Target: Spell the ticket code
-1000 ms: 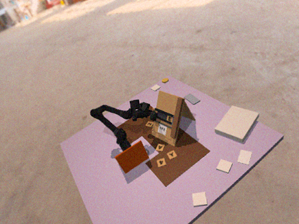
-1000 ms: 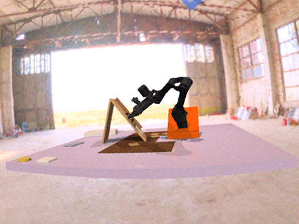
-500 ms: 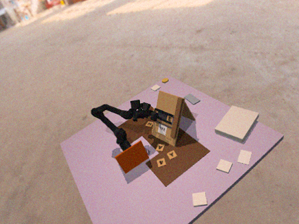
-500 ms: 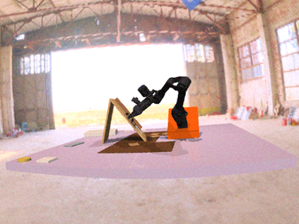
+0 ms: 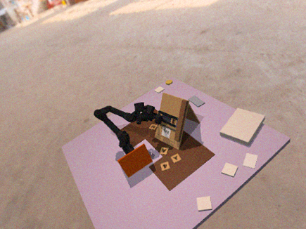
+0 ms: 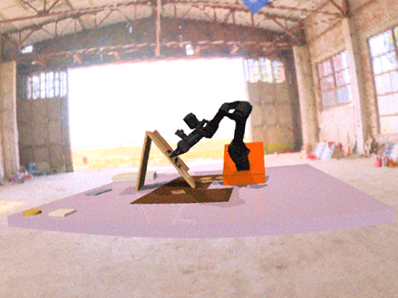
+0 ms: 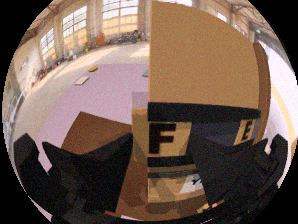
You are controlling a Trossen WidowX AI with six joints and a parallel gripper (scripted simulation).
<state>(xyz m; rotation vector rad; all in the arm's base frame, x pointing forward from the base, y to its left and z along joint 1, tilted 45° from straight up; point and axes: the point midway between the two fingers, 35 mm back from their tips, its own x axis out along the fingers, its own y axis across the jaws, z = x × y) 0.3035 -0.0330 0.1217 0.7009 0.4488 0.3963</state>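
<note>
The white ticket lies 100 mm to the right of my gripper tip, 80 mm below it and 40 mm behind it. Also, from my gripper tip: cream slab (440 mm to the right, 390 mm ahead, 140 mm below); brown mat (160 mm below, 130 mm behind, 80 mm to the right); grey plate (390 mm ahead, 150 mm below, 50 mm to the left).
</note>
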